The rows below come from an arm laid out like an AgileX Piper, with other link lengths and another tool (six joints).
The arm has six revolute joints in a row. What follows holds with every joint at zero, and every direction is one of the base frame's. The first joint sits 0.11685 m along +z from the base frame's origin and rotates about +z. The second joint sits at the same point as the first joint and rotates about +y. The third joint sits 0.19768 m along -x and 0.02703 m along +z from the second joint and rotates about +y. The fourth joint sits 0.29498 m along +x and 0.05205 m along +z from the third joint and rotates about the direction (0.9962, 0, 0.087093). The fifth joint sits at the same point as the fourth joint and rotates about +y. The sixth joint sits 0.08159 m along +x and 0.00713 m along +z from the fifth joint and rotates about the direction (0.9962, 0, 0.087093). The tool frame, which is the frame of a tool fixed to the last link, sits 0.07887 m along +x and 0.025 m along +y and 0.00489 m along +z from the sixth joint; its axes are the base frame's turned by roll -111.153, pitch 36.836 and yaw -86.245 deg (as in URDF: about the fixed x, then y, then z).
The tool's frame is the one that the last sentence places.
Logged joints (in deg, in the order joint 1, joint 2, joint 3, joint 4, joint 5, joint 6), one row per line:
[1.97, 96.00, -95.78, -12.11, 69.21, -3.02]
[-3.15, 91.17, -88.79, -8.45, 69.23, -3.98]
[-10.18, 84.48, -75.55, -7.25, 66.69, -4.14]
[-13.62, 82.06, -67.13, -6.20, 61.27, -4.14]
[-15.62, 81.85, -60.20, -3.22, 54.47, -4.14]
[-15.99, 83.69, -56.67, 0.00, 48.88, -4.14]
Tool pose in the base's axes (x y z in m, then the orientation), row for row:
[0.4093, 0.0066, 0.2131, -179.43, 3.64, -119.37]
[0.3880, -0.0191, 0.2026, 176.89, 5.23, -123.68]
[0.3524, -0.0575, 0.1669, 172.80, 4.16, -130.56]
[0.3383, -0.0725, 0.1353, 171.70, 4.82, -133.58]
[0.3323, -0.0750, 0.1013, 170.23, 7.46, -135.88]
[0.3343, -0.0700, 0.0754, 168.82, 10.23, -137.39]
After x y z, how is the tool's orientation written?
As angles about the fixed x, y, z axes (roll, pitch, yaw), in degrees.
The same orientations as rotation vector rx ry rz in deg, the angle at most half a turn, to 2 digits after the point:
[-89.09, 152.43, 2.07]
[-83.57, 155.66, 8.04]
[-75.13, 162.22, 12.93]
[-70.74, 163.59, 14.84]
[-66.94, 162.59, 18.23]
[-64.36, 160.85, 21.43]

